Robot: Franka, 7 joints.
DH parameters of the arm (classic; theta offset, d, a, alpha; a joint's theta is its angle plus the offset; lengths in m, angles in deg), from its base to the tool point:
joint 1: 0 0.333 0 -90
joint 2: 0 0 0 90
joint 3: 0 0.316 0.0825 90
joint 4: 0 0 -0.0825 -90
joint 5: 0 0.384 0 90
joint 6: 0 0 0.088 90
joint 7: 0 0.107 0 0
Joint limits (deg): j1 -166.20..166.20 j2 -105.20..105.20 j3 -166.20..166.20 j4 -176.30..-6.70 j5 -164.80..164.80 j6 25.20..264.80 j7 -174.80..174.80
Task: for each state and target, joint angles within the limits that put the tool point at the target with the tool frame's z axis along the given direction. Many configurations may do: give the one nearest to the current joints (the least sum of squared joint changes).
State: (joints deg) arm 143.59 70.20 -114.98 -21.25 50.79 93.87 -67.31
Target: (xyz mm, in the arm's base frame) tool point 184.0 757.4 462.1 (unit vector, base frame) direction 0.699 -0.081 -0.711
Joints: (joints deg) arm 104.44 79.79 -104.30 -37.70 52.80 89.64 -67.31
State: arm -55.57 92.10 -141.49 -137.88 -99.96 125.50 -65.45
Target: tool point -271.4 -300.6 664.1 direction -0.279 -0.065 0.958
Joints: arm -49.68 95.51 -128.96 -133.32 -123.63 136.65 -65.45
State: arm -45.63 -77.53 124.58 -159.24 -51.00 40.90 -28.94
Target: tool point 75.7 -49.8 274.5 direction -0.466 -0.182 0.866
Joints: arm -90.41 -39.51 127.32 -176.30 -19.73 53.13 -28.94
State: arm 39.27 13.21 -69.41 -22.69 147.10 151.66 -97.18
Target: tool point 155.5 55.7 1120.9 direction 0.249 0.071 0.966
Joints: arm 81.59 7.07 -68.22 -6.70 134.96 188.09 -97.18
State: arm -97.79 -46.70 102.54 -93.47 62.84 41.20 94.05
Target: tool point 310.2 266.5 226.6 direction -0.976 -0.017 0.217
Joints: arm -96.01 -52.38 121.23 -113.64 40.11 27.08 94.05
